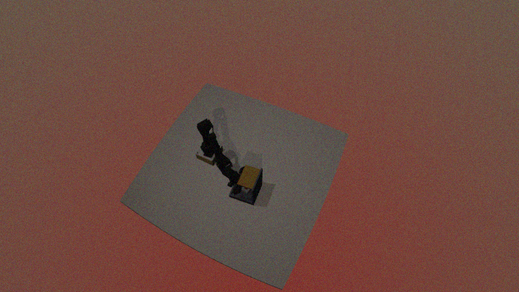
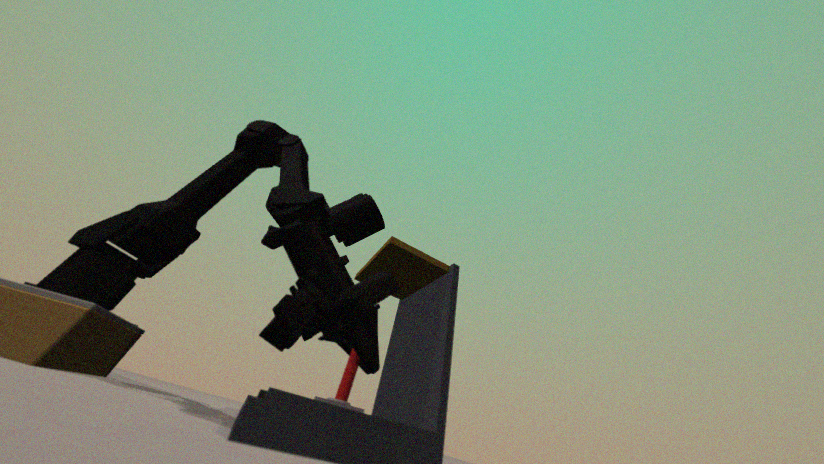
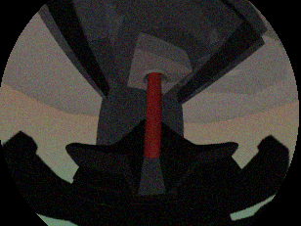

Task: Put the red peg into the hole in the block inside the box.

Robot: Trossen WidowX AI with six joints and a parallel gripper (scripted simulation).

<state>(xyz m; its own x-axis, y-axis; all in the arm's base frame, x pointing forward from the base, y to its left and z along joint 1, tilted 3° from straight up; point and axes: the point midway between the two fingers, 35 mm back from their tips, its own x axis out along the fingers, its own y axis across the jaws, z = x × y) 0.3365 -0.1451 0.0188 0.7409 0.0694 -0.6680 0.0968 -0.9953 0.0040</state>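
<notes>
The red peg lies 30 mm behind my gripper tip and 10 mm below it. Also, from my gripper tip: back wall 50 mm ahead, 10 mm to the right, 40 mm above; yellow roof 10 mm behind, 10 mm to the right, 140 mm above.
</notes>
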